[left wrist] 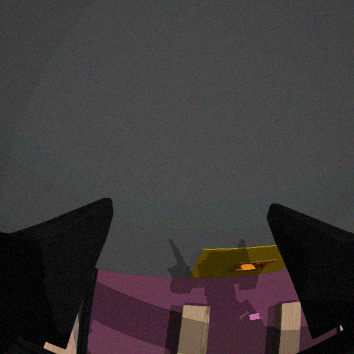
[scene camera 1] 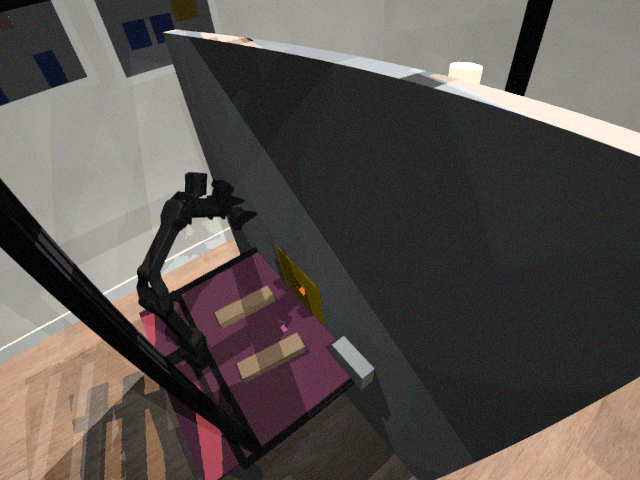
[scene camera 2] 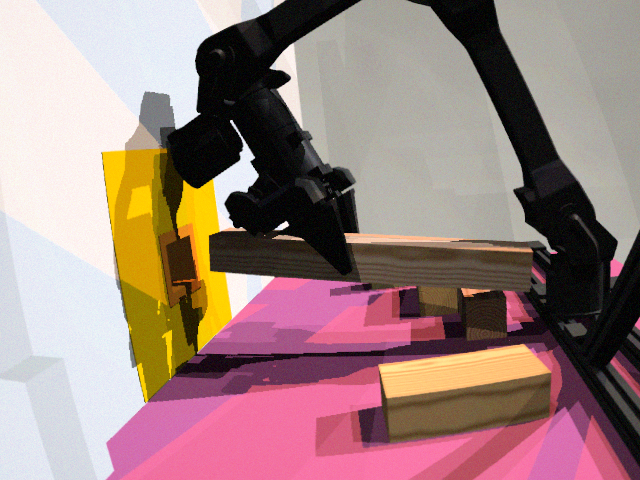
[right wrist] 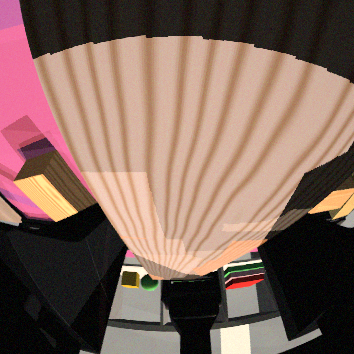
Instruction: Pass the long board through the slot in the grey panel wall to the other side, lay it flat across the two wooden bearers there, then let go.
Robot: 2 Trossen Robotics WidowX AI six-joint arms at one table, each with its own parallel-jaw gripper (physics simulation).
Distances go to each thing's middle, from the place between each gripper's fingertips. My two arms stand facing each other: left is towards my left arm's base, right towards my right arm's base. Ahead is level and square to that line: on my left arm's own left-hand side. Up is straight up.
Right now the slot (scene camera 2: 178,250) is 1 cm behind my right hand, 21 cm to the left of it and 2 cm above it. From my right hand the other things lie so: grey block (scene camera 2: 56,421) 33 cm behind, 22 cm to the left, 4 cm below.
I see the slot 310 mm below my left hand, 170 mm behind it and 70 mm to the right of it. From my left hand the other things lie so: grey block 490 mm behind, 370 mm below, 60 mm to the right.
